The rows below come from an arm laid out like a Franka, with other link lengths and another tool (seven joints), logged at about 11 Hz.
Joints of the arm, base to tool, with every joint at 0 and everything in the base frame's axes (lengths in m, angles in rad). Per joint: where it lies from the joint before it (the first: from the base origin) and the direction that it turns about. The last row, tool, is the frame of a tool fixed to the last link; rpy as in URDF.
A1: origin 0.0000 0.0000 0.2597 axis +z
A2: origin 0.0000 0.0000 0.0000 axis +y
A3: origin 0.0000 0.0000 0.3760 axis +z
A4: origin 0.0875 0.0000 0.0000 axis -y
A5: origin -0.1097 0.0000 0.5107 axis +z
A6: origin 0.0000 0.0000 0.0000 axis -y
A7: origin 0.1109 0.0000 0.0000 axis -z
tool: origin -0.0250 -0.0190 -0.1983 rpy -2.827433 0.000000 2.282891
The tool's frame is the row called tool.
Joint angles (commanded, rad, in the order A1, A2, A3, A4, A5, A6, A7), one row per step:
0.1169, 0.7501, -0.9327, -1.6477, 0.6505, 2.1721, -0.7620
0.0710, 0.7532, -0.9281, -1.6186, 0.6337, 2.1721, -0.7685
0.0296, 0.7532, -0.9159, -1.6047, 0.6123, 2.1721, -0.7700
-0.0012, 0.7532, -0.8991, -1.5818, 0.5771, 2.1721, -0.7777
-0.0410, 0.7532, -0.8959, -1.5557, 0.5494, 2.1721, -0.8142
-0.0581, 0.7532, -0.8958, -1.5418, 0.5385, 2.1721, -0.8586
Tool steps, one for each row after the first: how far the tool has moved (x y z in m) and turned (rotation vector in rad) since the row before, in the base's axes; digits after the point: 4 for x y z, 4 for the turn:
-0.0107, -0.0284, 0.0114, -0.0207, -0.0020, -0.0126
-0.0138, -0.0215, 0.0026, -0.0091, 0.0084, -0.0140
-0.0027, -0.0133, 0.0060, -0.0174, 0.0145, 0.0168
-0.0124, -0.0263, 0.0134, -0.0263, 0.0121, 0.0242
-0.0045, -0.0126, 0.0080, -0.0141, 0.0088, 0.0385

